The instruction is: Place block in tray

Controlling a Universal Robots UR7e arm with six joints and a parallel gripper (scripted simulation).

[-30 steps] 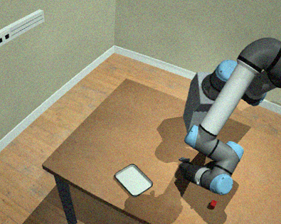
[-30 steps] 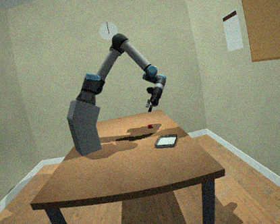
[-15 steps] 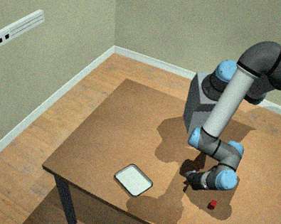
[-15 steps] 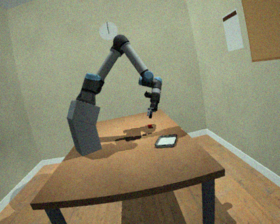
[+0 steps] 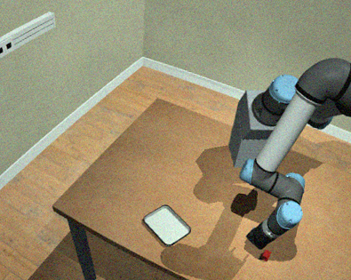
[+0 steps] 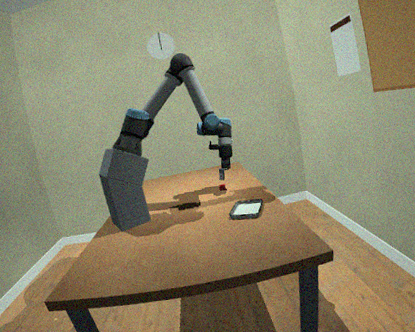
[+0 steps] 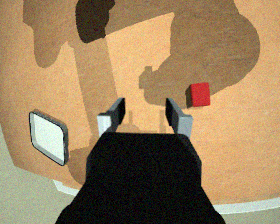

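The small red block lies 8 cm below my hand, 7 cm to the left of it and 1 cm ahead of it. Also, from my hand: white tray 34 cm to the right, 8 cm below, 1 cm ahead.
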